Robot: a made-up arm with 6 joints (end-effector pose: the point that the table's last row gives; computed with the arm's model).
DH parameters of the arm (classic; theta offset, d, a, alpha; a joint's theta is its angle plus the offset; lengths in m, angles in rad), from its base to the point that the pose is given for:
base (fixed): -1.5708 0.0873 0 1.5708
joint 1: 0 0.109 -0.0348 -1.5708
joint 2: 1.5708 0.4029 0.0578 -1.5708
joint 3: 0 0.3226 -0.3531 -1.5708
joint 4: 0 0.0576 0.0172 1.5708
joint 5: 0 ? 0.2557 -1.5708
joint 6: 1.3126 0 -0.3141 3.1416
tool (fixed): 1.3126 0.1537 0 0
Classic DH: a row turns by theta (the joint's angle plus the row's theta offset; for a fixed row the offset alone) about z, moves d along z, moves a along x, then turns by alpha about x.
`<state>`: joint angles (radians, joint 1 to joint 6).
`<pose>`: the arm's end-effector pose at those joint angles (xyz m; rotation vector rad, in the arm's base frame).
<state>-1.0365 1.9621 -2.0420 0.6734 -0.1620 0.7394</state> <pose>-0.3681 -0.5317 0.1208 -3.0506 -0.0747 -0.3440</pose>
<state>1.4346 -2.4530 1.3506 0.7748 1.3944 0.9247</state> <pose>0.4310 0.2598 0.1212 2.1605 1.1694 -1.5506</pose>
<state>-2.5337 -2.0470 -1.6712 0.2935 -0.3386 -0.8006</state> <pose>0.3678 0.1511 -0.0866 0.2158 0.6681 -0.6713</pose>
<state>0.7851 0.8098 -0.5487 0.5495 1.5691 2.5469</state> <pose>-0.1162 -0.0212 -0.1937 -1.7266 -0.2974 -2.0543</pose>
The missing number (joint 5, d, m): 0.06
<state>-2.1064 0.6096 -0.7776 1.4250 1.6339 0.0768</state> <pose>-0.0141 -0.3930 0.2834 -2.6293 -0.8723 -1.2615</pose>
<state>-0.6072 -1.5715 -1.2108 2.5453 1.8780 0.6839</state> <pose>-0.0995 -0.3535 -0.0953 -2.5217 0.6517 0.9793</pose>
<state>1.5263 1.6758 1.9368 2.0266 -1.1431 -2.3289</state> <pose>-0.6300 0.8521 -0.1765 0.9317 -1.4836 -0.0143</pose>
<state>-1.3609 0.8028 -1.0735 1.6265 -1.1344 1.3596</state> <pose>-0.5709 -0.5193 0.0494 -1.2861 -0.6867 2.1761</pose>
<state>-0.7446 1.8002 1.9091 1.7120 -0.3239 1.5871</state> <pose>-0.0149 -0.0504 0.8399 -0.4058 -1.3428 -1.2235</pose>
